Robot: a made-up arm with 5 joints.
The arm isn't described. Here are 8 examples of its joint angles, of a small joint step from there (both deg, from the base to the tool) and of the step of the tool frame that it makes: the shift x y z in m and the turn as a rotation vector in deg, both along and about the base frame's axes.
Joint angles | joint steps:
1: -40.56 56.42 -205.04 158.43 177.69 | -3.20 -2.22 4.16 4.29 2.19
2: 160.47 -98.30 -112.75 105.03 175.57 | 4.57 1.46 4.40 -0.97 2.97
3: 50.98 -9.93 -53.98 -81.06 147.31 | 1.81 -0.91 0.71 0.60 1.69
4: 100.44 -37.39 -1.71 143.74 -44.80 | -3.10 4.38 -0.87 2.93 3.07
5: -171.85 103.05 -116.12 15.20 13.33 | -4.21 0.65 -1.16 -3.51 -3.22
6: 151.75 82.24 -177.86 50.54 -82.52 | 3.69 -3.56 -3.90 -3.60 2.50
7: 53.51 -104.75 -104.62 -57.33 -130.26 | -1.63 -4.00 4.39 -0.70 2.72
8: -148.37 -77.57 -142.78 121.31 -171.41 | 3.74 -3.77 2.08 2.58 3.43
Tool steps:
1: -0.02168 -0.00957 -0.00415 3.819 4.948 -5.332
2: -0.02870 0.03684 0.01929 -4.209 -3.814 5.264
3: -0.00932 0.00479 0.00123 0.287 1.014 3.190
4: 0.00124 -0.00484 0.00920 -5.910 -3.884 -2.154
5: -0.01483 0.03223 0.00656 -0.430 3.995 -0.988
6: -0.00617 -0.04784 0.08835 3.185 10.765 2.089
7: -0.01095 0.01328 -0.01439 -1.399 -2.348 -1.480
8: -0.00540 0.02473 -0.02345 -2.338 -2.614 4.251
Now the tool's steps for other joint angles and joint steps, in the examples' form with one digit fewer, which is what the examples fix.
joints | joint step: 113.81 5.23 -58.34 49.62 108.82 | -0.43 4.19 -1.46 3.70 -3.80
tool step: 0.0062 -0.0051 -0.0317 -5.88 -2.59 3.37
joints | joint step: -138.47 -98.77 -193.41 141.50 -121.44 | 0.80 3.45 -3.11 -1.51 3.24
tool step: -0.0020 0.0081 0.0142 -1.94 -0.17 3.64
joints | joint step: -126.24 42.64 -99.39 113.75 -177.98 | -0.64 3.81 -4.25 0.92 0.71
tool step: -0.0087 -0.0034 -0.0090 0.74 0.19 -1.02
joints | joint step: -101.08 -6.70 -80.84 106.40 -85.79 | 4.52 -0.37 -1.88 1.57 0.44
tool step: 0.0321 -0.0028 0.0140 -0.65 0.24 4.10
